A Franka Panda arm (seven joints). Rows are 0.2 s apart.
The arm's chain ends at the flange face. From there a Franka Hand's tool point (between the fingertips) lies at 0.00 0.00 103.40 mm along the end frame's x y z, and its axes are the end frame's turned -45 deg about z.
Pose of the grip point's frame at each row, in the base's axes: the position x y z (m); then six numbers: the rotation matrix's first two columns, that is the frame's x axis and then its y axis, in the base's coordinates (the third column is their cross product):
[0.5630 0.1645 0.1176 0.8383 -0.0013 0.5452 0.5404 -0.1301 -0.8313]
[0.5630 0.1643 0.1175 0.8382 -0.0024 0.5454 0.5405 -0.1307 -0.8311]
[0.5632 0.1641 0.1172 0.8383 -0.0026 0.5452 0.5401 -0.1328 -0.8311]
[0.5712 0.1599 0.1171 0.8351 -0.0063 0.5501 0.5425 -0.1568 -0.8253]
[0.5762 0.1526 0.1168 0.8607 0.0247 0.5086 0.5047 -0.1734 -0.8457]
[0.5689 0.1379 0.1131 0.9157 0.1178 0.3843 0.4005 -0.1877 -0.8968]
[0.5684 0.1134 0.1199 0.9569 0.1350 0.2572 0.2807 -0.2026 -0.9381]
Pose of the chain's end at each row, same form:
[0.5556 0.0620 0.1288 0.9749 -0.0929 -0.2023 -0.2106 -0.0911 -0.9733]
[0.5554 0.0618 0.1287 0.9749 -0.0941 -0.2020 -0.2105 -0.0907 -0.9733]
[0.5555 0.0616 0.1286 0.9747 -0.0957 -0.2022 -0.2109 -0.0921 -0.9732]
[0.5617 0.0578 0.1303 0.9741 -0.1153 -0.1946 -0.2069 -0.1064 -0.9726]
[0.5692 0.0508 0.1335 0.9655 -0.1051 -0.2384 -0.2517 -0.1401 -0.9576]
[0.5724 0.0371 0.1358 0.9307 -0.0494 -0.3624 -0.3643 -0.2160 -0.9059]
[0.5761 0.0131 0.1439 0.8751 -0.0478 -0.4815 -0.4781 -0.2387 -0.8452]

